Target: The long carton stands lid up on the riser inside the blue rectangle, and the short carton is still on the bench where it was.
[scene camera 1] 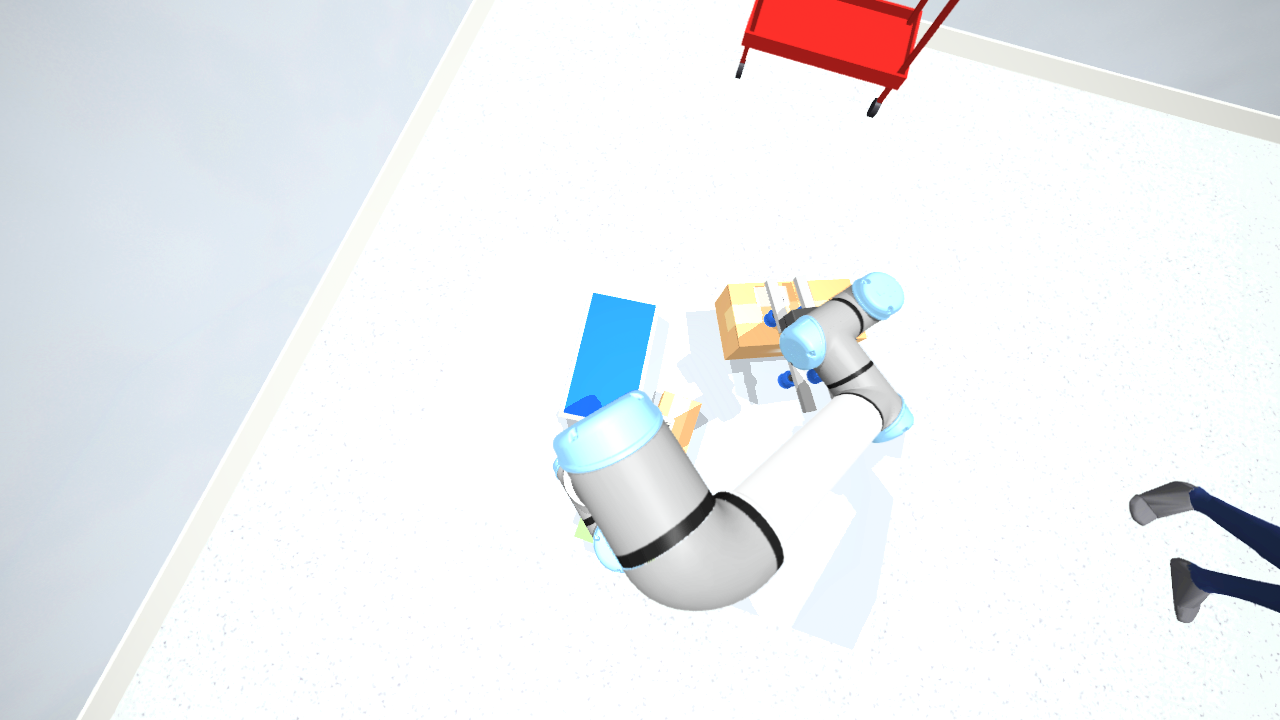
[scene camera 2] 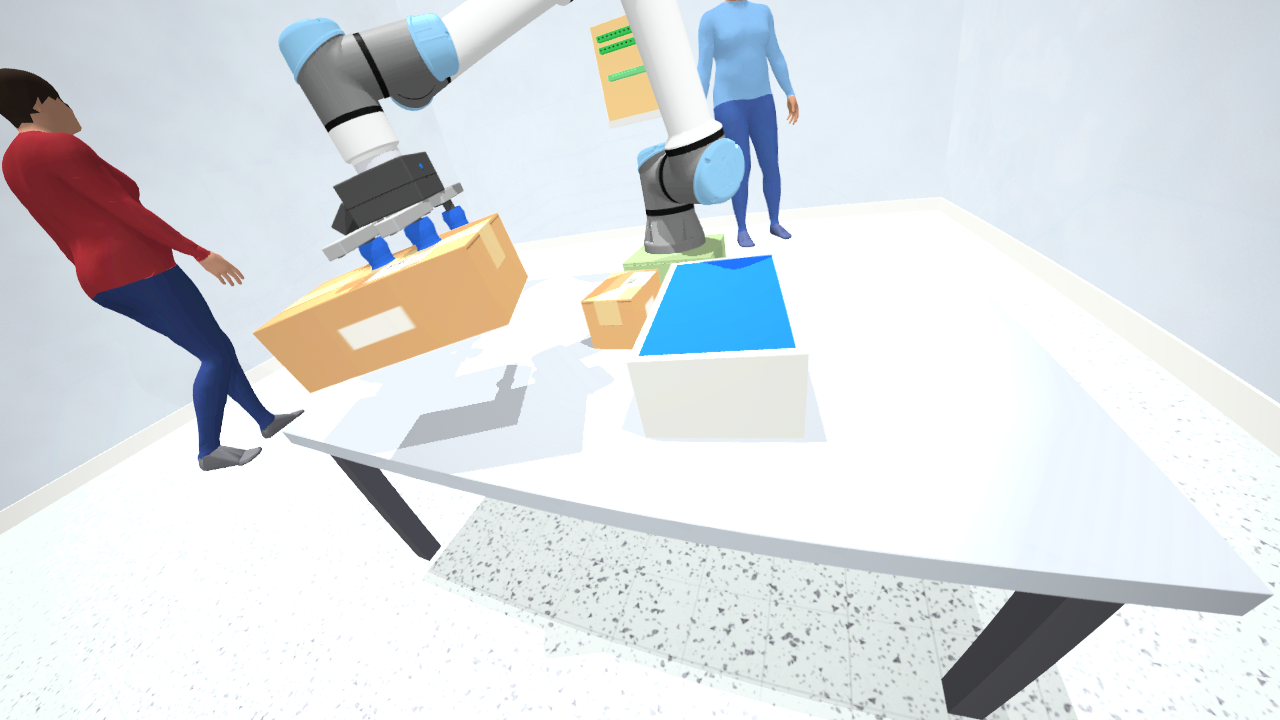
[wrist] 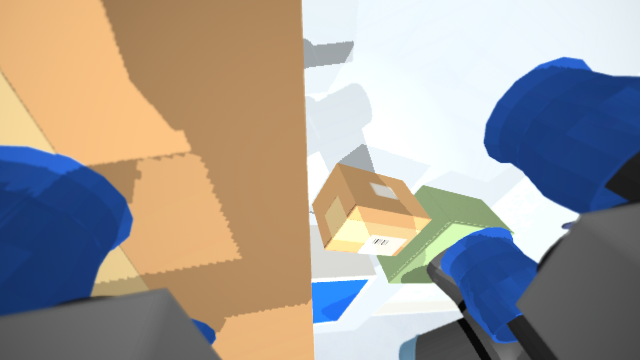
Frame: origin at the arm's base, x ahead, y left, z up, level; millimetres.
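Seen in the pictures: hand at its tool point: [wrist: 331, 227]; arm's base at its link origin: [scene camera 2: 675, 245].
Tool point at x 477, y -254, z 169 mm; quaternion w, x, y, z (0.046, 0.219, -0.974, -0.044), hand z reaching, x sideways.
Offsets run from my tool point to a thing's top centre. Level surfaces: height alone.
The long carton [scene camera 1: 741, 333] [scene camera 2: 429, 313] [wrist: 260, 150] hangs in the air over the bench @(272 mm down) [scene camera 2: 939, 465], taped lid up, held from above. In scene camera 2 it is left of the riser, roughly crosswise to it. My suction gripper [scene camera 1: 793, 347] [scene camera 2: 402, 241] [wrist: 320, 225] is shut on its lid; two cups hang past the carton's side. The white riser @(100 mm back, 404 mm left, 152 mm down) [scene camera 1: 613, 344] [scene camera 2: 720, 398] stands on the bench with a blue rectangle on top and nothing on it. The short carton @(226 mm back, 197 mm left, 169 mm down) [scene camera 1: 687, 425] [scene camera 2: 613, 331] [wrist: 370, 210] stands on the bench beside the riser, partly hidden by the arm in scene camera 1.
The arm's base stands on a green block [scene camera 1: 583, 531] [scene camera 2: 640, 262] [wrist: 470, 202] behind the short carton. A person in red [scene camera 2: 98, 214] stands at the left, one in light blue [scene camera 2: 741, 53] at the back. A red cart [scene camera 1: 819, 60] and a wall board [scene camera 2: 626, 98] are farther off.
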